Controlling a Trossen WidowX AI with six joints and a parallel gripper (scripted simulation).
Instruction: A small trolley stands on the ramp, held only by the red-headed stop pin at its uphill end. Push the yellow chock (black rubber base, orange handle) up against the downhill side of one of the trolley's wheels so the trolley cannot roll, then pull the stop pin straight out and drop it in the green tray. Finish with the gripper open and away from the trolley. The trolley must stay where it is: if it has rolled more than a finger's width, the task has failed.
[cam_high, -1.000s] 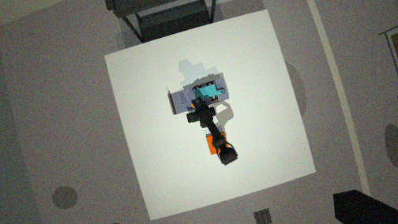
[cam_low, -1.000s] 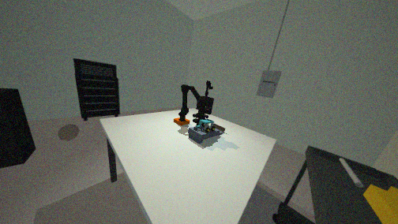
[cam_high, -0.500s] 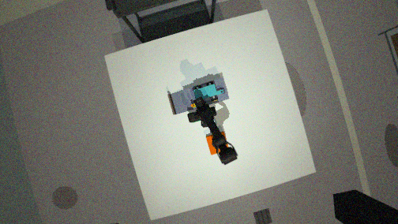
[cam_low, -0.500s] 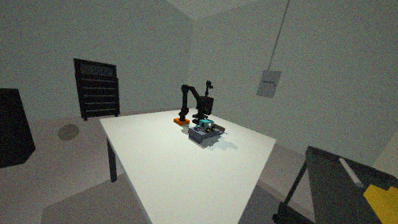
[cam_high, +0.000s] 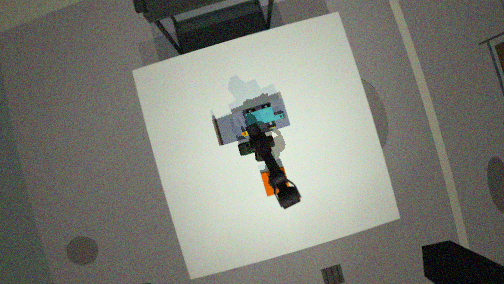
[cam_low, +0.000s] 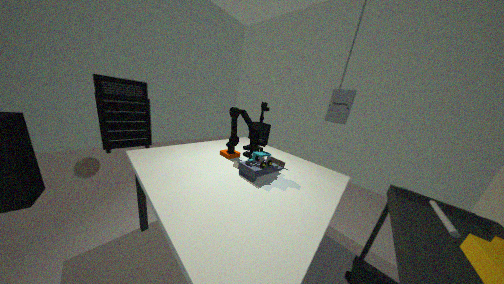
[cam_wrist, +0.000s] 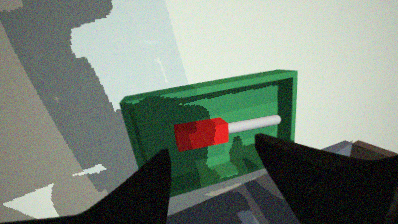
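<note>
The red-headed stop pin is 2 cm to the left of my gripper tip and 2 cm below it. From my gripper tip the other things lie so: yellow chock 7 cm ahead, 5 cm above, 2 cm to the left; then green tray 4 cm below, 1 cm to the left; then grey ramp 14 cm ahead, 6 cm to the right, 2 cm above.
</note>
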